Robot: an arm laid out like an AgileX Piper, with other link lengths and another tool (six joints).
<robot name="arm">
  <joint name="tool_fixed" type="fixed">
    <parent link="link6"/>
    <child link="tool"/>
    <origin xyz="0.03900 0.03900 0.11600" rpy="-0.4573 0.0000 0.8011"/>
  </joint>
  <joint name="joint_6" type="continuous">
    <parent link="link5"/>
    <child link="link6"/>
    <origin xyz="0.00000 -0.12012 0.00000" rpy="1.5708 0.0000 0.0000"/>
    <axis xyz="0 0 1"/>
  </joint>
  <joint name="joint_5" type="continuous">
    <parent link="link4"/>
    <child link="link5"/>
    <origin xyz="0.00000 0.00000 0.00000" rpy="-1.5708 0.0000 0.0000"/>
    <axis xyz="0 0 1"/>
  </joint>
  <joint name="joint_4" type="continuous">
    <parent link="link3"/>
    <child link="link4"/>
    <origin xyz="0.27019 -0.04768 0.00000" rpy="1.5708 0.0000 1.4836"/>
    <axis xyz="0 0 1"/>
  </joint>
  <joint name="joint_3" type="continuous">
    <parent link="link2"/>
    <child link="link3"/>
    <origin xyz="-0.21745 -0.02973 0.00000" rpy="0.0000 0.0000 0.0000"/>
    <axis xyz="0 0 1"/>
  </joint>
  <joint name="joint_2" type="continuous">
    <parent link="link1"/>
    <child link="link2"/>
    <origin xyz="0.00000 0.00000 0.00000" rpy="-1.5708 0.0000 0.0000"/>
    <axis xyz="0 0 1"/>
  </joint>
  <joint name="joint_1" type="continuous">
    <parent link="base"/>
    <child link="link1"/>
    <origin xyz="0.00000 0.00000 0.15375" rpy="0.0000 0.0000 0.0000"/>
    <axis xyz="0 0 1"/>
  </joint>
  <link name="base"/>
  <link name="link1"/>
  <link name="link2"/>
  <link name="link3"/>
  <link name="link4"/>
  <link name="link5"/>
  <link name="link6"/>
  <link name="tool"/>
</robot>
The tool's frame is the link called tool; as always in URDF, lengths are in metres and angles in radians. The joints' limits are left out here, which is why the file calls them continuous.
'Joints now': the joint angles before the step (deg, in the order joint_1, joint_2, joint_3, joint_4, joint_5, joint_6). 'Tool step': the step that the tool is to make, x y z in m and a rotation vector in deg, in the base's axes. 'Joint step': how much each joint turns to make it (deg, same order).
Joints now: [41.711, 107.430, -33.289, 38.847, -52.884, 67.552]
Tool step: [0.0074, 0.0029, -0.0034, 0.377, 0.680, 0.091]
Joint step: [-0.978, 1.494, -2.060, -0.983, 1.313, 0.408]
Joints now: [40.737, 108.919, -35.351, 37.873, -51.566, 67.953]
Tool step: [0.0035, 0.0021, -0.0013, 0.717, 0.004, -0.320]
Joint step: [0.014, 1.258, -1.206, 0.018, -0.170, 0.793]
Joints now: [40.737, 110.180, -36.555, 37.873, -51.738, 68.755]
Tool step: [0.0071, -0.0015, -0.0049, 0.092, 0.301, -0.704]
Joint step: [-0.818, 1.890, -1.719, -0.190, 0.176, 0.291]
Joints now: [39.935, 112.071, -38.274, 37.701, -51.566, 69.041]
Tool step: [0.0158, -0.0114, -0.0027, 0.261, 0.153, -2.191]
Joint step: [-2.574, 1.825, -2.355, -0.276, 0.641, 0.046]
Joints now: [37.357, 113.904, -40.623, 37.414, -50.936, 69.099]
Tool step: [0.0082, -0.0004, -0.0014, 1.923, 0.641, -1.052]
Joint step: [-0.693, 1.324, -2.003, -0.010, 1.027, 1.670]
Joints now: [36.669, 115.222, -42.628, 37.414, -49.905, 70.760]
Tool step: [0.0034, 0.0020, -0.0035, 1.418, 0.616, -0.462]
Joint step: [-0.006, 1.316, -1.326, -0.003, 0.468, 1.542]
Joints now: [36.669, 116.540, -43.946, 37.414, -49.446, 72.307]
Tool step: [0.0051, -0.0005, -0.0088, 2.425, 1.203, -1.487]
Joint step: [-0.051, 2.527, -1.960, 0.468, 0.346, 2.859]
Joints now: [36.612, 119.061, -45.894, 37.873, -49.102, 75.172]
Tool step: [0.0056, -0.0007, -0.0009, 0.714, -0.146, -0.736]
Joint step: [-0.337, 1.197, -1.433, 0.182, -0.055, 0.565]
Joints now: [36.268, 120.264, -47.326, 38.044, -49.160, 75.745]
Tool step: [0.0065, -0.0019, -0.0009, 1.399, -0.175, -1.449]
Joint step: [-0.163, 1.489, -1.715, 0.869, -0.291, 1.088]
